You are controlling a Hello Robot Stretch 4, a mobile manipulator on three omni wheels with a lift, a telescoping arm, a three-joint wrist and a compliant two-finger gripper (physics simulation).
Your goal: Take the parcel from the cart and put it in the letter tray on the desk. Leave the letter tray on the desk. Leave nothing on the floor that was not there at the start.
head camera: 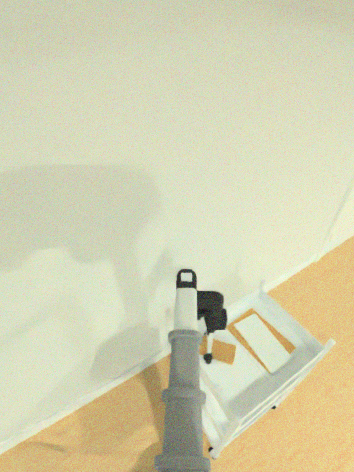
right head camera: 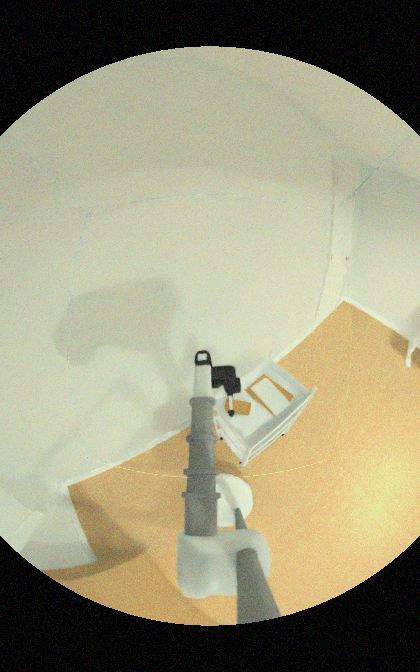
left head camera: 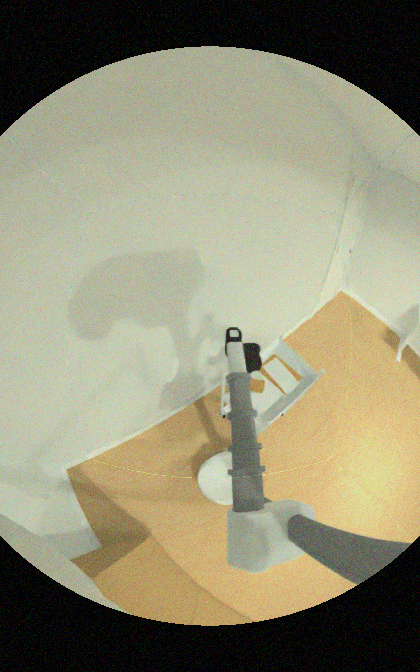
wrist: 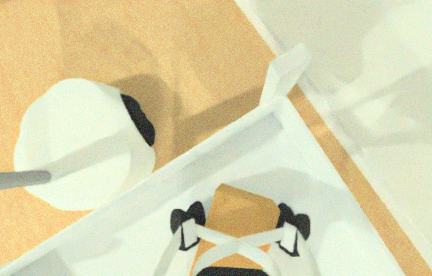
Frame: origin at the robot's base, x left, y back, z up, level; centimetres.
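Seen in the pictures: gripper, fingertip midpoint: [head camera: 207,349] [wrist: 239,217].
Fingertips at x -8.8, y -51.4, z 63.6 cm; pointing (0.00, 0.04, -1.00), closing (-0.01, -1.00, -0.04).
Note:
A point is followed by its place in that frame.
The parcel [head camera: 223,351] @[x -14.3, y -48.6, z 68.7 cm] [left head camera: 257,385] [right head camera: 241,407] [wrist: 242,207] @[x -6.8, y -51.8, z 68.7 cm] is a small orange-brown box lying in the white cart [head camera: 296,327] @[x -45.5, y -59.8, z 67.4 cm] [left head camera: 301,358] [right head camera: 293,380], near the wall side. In the wrist view my gripper [wrist: 239,217] @[x -8.8, y -51.4, z 63.6 cm] has one black fingertip against each side of the parcel, shut on it. My gripper also shows in the head view [head camera: 208,358] @[x -8.8, y -46.3, z 67.7 cm] and the right head view [right head camera: 231,413], low over the parcel. One fingertip shows there. In the left head view the arm hides the fingertips. The desk and letter tray cannot be made out.
A flat white piece with orange-brown edges [head camera: 260,340] @[x -30.2, y -55.2, z 65.1 cm] [left head camera: 282,374] [right head camera: 271,393] lies in the cart beside the parcel. The wall [head camera: 150,125] @[x 11.3, y -79.6, z 138.6 cm] runs close behind the cart. My round white base [left head camera: 215,477] [right head camera: 241,500] [wrist: 75,135] @[x 2.7, y -1.6, z 18.7 cm] is near the cart. A white leg-like object [right head camera: 411,350] stands at far right.

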